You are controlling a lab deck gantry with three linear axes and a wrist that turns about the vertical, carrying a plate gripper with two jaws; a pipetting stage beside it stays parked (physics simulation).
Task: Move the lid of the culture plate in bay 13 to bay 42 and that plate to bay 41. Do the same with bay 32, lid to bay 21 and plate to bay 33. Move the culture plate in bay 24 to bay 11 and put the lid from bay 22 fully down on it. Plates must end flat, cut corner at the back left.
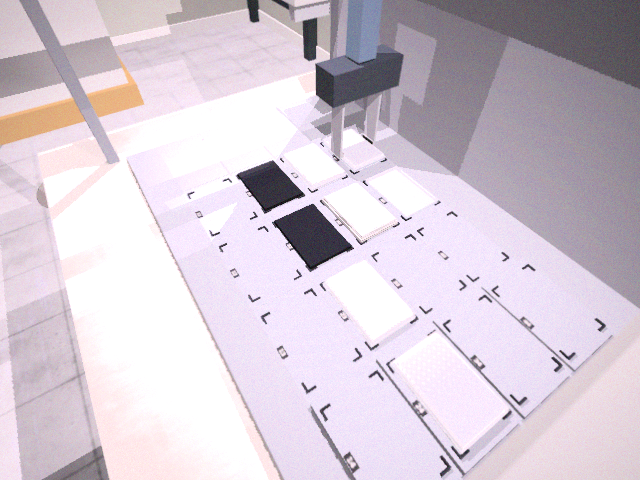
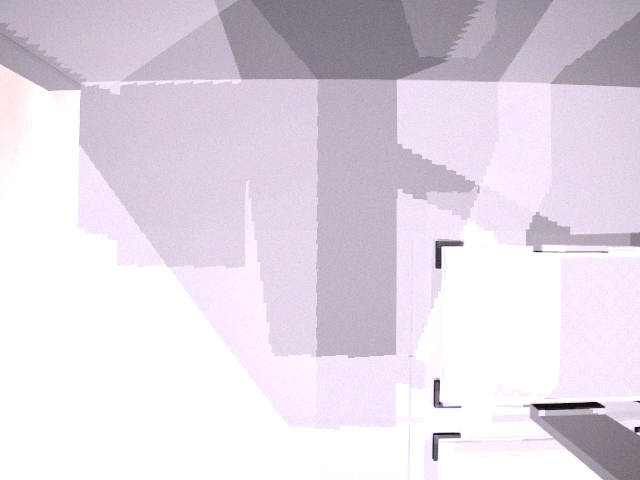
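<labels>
White lid: out of frame in image 2, visible in image 1 (399, 190). My gripper: visible in image 1 and image 2. On the gripper, (image 1: 334, 143) and (image 2: 583, 428) are the same spot.
</labels>
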